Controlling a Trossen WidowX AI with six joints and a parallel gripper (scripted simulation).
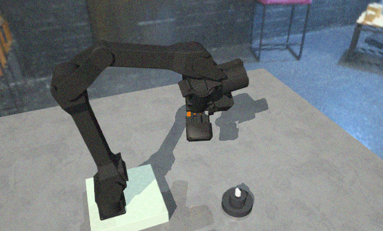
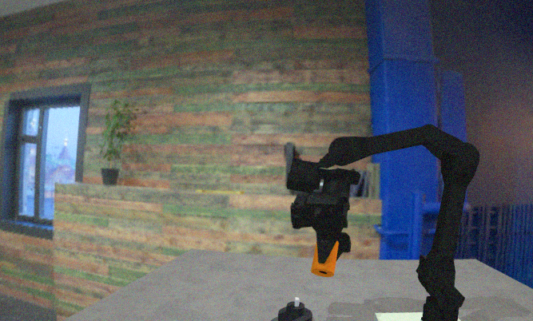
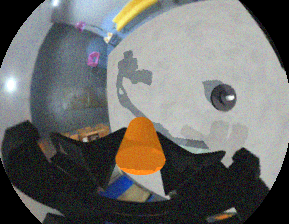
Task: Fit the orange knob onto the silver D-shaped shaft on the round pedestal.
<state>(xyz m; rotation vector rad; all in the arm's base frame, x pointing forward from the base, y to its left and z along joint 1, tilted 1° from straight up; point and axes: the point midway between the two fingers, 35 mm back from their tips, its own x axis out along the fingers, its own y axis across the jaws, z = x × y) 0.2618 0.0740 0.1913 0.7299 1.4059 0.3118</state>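
My gripper tip is 10 mm past the orange knob, 20 mm to the left of it and 30 mm below it. From my gripper tip the other things lie so: round black pedestal: 50 mm ahead, 180 mm to the right, 170 mm below.
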